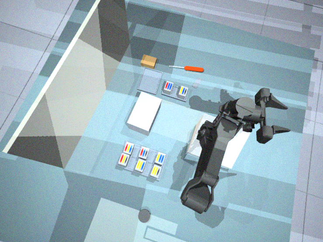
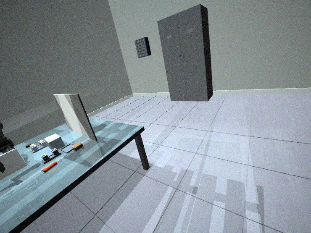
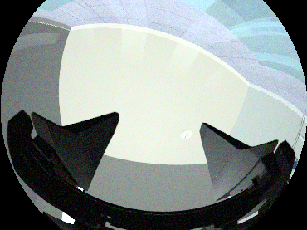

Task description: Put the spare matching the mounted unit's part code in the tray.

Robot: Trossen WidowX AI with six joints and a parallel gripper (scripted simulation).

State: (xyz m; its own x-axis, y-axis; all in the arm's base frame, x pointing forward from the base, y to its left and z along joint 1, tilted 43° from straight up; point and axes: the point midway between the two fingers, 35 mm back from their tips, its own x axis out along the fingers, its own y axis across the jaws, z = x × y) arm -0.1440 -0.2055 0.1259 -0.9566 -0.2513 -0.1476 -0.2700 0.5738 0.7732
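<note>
The spare is 33 cm ahead of my gripper tip, 27 cm to the left of it and 31 cm below it. Round my gripper tip: flat grey tray (55 cm ahead, 7 cm to the right, 34 cm below); then rack (41 cm ahead, 7 cm to the right, 34 cm below); then grey mounted unit (48 cm ahead, 12 cm to the left, 30 cm below).
</note>
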